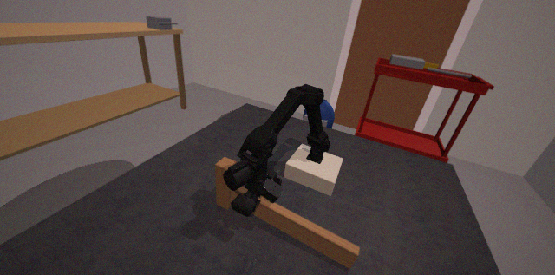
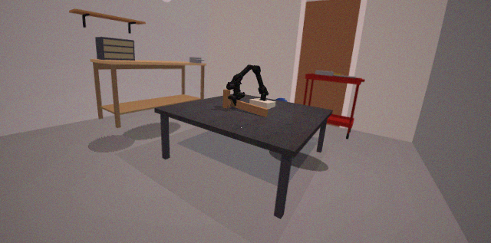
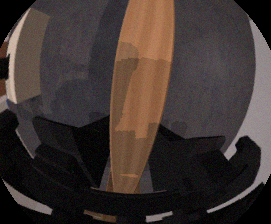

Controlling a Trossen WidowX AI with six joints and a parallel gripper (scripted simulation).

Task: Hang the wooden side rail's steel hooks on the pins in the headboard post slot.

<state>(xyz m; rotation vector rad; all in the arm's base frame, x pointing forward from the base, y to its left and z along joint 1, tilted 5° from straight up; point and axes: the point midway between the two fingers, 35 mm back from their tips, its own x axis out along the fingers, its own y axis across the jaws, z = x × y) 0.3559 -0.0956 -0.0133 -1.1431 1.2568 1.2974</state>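
Now: gripper tip 120 mm to the left of the wooden headboard post and 40 mm below it.
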